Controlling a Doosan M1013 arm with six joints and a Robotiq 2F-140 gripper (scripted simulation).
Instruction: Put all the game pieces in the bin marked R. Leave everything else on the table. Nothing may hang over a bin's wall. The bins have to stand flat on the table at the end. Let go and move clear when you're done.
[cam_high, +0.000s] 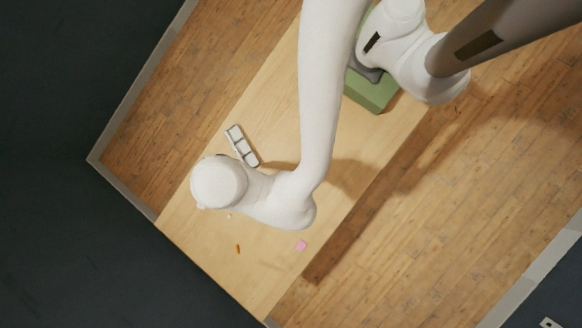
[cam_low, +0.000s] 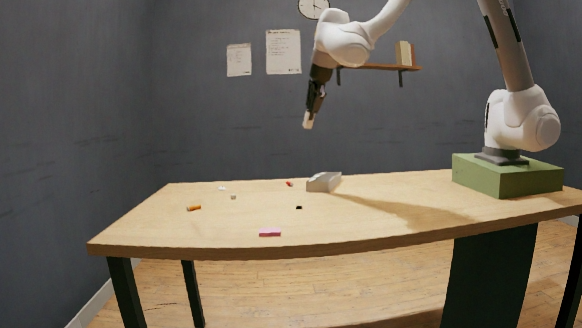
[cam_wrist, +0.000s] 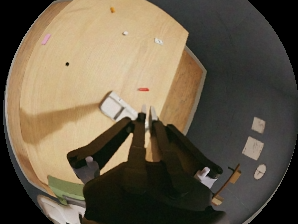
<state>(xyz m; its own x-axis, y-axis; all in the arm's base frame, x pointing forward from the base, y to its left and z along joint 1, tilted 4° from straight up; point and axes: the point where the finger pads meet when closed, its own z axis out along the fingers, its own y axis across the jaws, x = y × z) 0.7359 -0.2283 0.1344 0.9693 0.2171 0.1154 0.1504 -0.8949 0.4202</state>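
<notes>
My hand is 24 cm above the grey bin, 7 cm to the left of it and 7 cm past it. Round my hand: red piece (25 cm below, 11 cm to the right, 7 cm ahead); then white cube (28 cm ahead, 25 cm below, 8 cm to the left); then black piece (25 cm to the left, 25 cm below, 7 cm ahead).
</notes>
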